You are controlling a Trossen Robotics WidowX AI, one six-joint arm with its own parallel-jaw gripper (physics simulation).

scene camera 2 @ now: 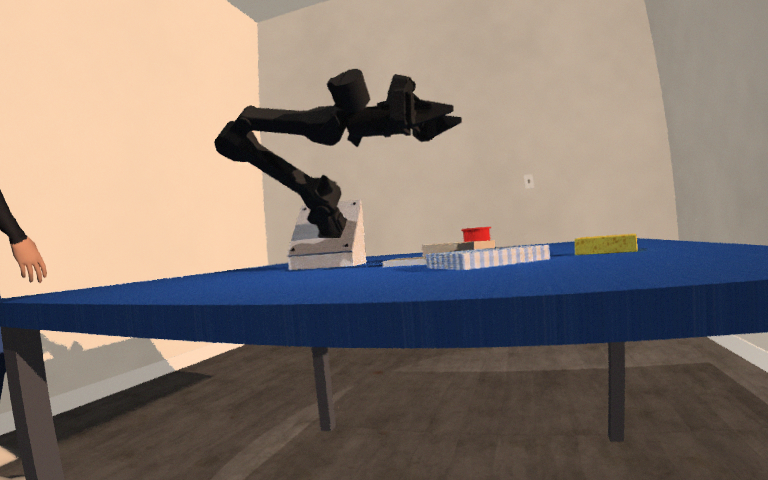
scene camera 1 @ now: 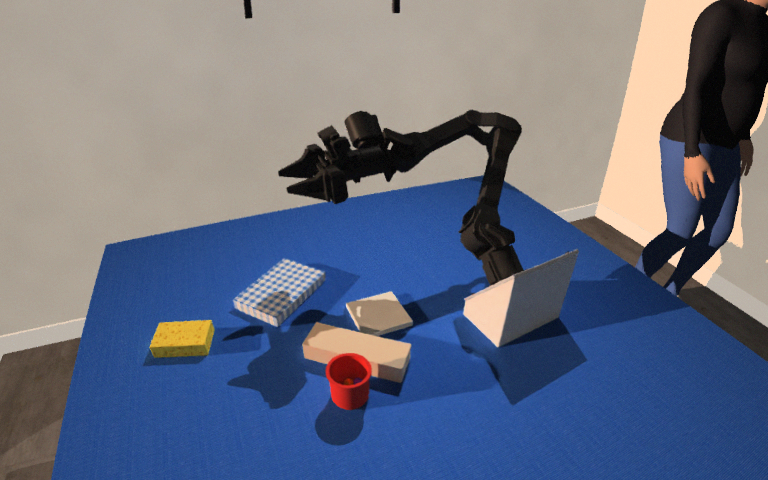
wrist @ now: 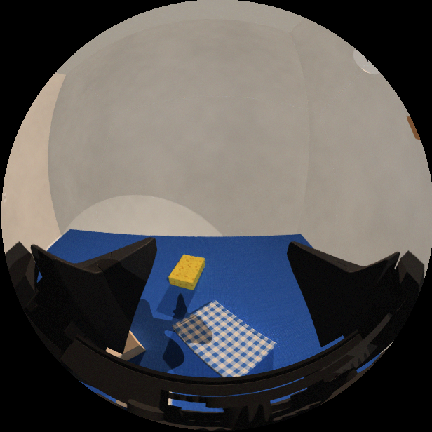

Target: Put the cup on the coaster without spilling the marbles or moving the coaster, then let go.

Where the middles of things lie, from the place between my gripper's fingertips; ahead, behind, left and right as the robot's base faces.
The blue-and-white checkered slab [scene camera 1: 272, 298] is 3 cm ahead of my hand, 1 cm to the right of it and 26 cm below it. From my hand the other things lie so: red cup [scene camera 1: 349, 365] (1 cm behind, 31 cm to the left, 24 cm below); pale square coaster [scene camera 1: 380, 314] (14 cm behind, 14 cm to the left, 27 cm below); tan block [scene camera 1: 389, 359] (6 cm behind, 23 cm to the left, 25 cm below).
